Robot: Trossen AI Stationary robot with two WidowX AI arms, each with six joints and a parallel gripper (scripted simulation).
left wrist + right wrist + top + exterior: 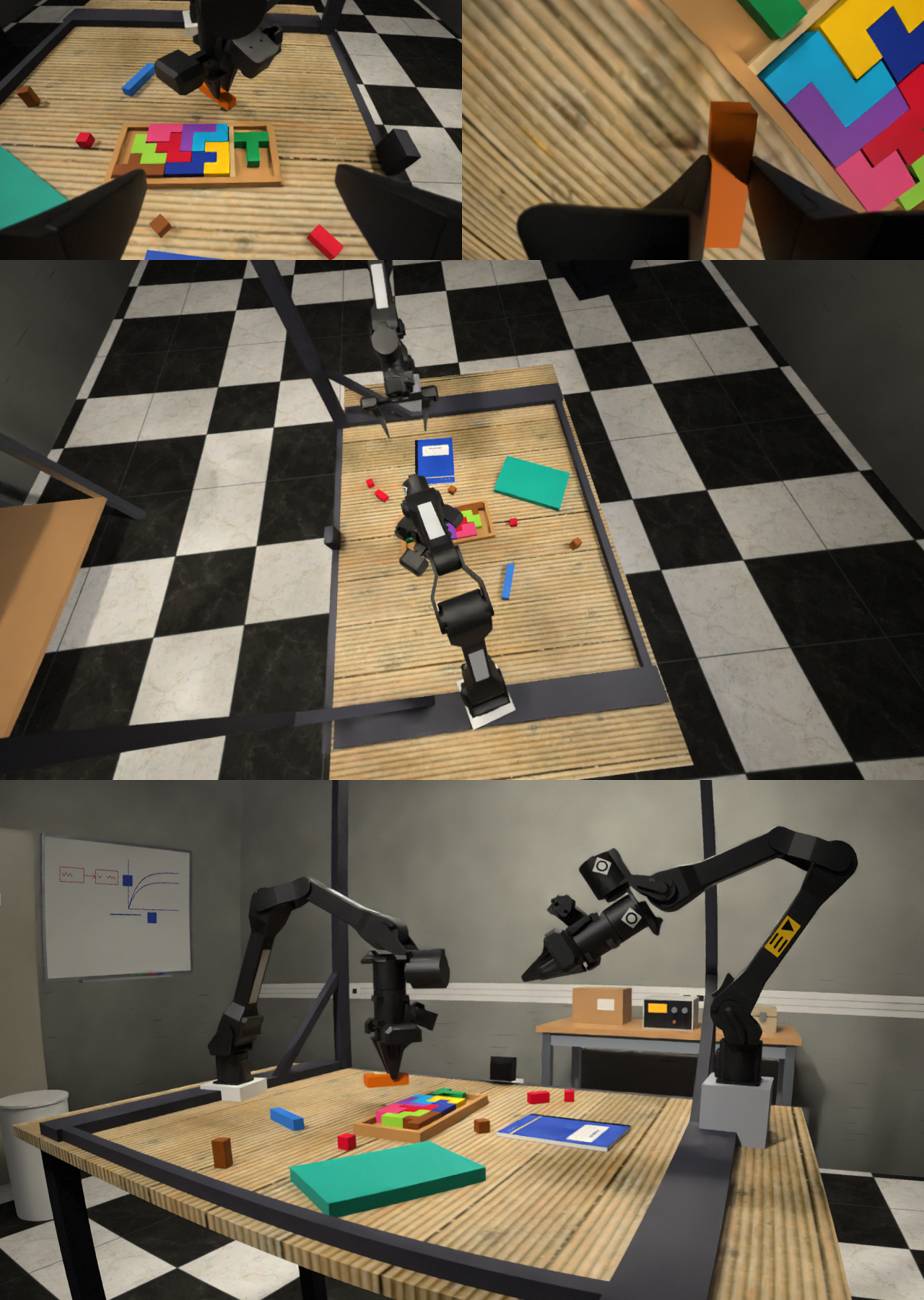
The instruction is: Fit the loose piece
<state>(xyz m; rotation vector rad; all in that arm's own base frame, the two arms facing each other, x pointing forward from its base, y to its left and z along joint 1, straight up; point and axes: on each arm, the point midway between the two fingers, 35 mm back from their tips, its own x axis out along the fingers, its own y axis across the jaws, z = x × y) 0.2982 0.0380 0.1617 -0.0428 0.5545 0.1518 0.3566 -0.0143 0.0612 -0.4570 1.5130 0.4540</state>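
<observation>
Now: right hand 100 mm short of the pink piece, 50 mm to the right of it and 70 mm above it. From my right hand the other things lie so: orange L piece (10 mm to the right, 40 mm below); then teal slab (330 mm ahead, 160 mm to the left, 80 mm below); then green piece (40 mm behind, 90 mm to the left, 70 mm below).
</observation>
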